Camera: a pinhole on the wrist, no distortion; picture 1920 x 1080 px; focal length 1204.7 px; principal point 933.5 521.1 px. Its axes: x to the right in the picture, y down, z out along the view. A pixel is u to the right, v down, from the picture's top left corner.
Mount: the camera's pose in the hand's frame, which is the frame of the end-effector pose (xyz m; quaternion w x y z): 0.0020 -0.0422 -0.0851 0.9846 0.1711 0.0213 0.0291
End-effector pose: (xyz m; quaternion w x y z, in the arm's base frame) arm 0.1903 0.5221 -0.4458 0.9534 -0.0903 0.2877 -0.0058
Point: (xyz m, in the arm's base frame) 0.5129 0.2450 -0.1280
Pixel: 1098.4 246.9
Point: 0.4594 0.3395 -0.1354
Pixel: 1020.7 425.7
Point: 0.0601 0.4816 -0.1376
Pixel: outside the picture
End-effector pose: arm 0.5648 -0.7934 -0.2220 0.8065 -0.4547 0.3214 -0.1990
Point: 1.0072 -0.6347 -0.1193
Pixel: 1344.1 1045.6
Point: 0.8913 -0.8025 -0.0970
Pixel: 1524.0 697.5
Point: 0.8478 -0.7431 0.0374
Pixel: 1094.1 511.7
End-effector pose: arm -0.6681 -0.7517 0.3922 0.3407 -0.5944 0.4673 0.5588
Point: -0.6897 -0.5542 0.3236
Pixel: 1031.5 893.1
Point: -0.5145 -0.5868 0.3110
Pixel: 1045.2 67.7
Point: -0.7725 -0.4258 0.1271
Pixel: 1455.9 918.3
